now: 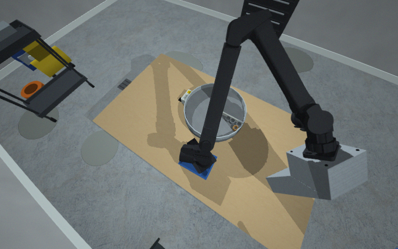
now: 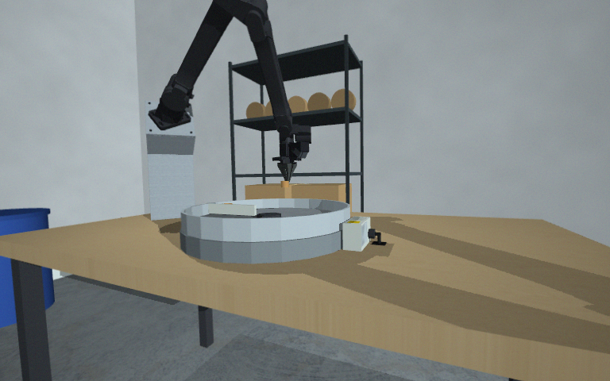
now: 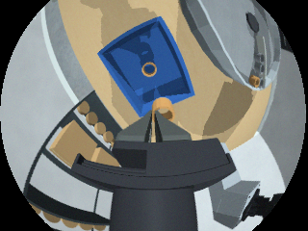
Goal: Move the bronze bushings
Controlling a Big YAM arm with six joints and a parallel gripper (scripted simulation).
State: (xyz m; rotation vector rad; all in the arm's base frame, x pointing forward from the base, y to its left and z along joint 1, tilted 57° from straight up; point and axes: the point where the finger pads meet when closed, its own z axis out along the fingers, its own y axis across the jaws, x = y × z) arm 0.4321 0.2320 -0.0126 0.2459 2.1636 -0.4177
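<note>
Right now the blue crate is 120 mm below my hand, 40 mm ahead of it and 10 mm to the right of it. From my hand the other things lie so: grey turntable: 370 mm to the right, 90 mm below, 90 mm ahead.
</note>
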